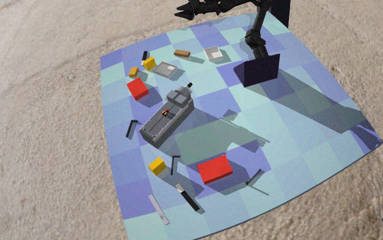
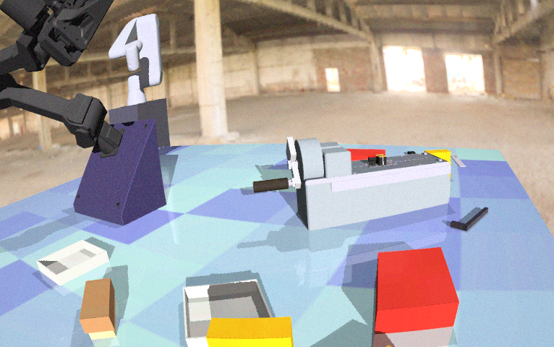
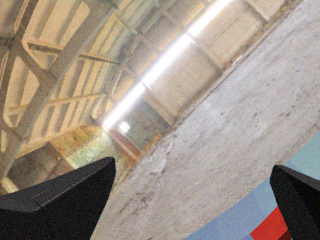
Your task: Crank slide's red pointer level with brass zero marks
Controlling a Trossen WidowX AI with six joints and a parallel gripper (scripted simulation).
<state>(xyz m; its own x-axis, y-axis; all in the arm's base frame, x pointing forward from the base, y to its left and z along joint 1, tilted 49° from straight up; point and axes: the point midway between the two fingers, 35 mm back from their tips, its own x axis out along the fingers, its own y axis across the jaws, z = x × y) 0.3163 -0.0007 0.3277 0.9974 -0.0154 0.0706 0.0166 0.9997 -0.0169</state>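
Now: gripper tip 31 cm above the dark crank handle, 21 cm to the right of it and 6 cm short of it. The rest, counted from my gripper tip: red pointer: 31 cm to the left, 30 cm below, 19 cm ahead; then tan block: 37 cm below, 10 cm to the right, 1 cm behind.
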